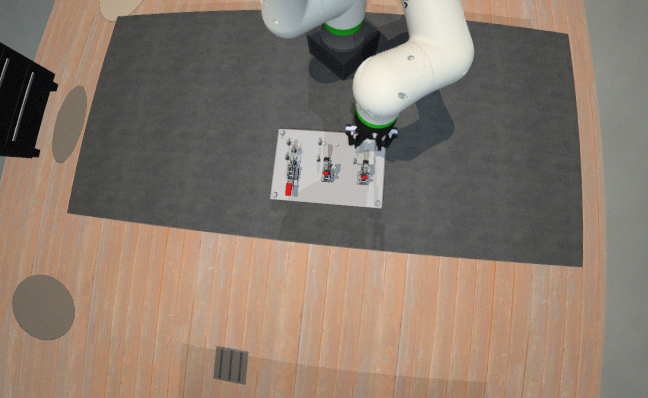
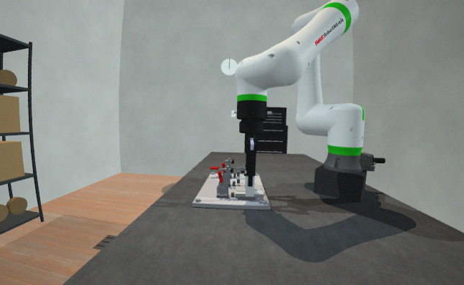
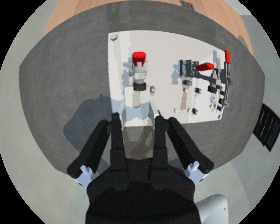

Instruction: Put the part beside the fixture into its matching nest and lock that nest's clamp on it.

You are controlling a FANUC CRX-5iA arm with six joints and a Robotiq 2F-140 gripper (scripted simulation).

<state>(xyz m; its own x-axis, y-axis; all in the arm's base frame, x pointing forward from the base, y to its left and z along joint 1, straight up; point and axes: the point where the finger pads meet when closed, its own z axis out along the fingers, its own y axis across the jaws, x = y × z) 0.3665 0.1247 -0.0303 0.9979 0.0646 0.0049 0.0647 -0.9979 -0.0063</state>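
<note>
My gripper is now 3 cm above the flat grey block. Round my hand: fixture plate 11 cm to the right, 6 cm ahead, 5 cm below.
</note>
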